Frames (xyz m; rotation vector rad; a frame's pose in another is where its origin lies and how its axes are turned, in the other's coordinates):
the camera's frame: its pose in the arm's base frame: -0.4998 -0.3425 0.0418 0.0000 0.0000 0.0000
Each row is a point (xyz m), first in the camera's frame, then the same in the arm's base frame.
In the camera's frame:
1: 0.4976 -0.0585 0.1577
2: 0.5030 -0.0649 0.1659
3: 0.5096 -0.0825 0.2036
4: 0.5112 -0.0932 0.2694
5: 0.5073 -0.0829 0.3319
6: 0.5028 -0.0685 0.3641
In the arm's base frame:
1: -0.0022 -0.4010 0.1995
2: 0.0032 -0.4074 0.2077
3: 0.0098 -0.4250 0.2454
4: 0.0114 -0.4357 0.3112
5: 0.0075 -0.4254 0.3737
6: 0.0030 -0.4110 0.4059

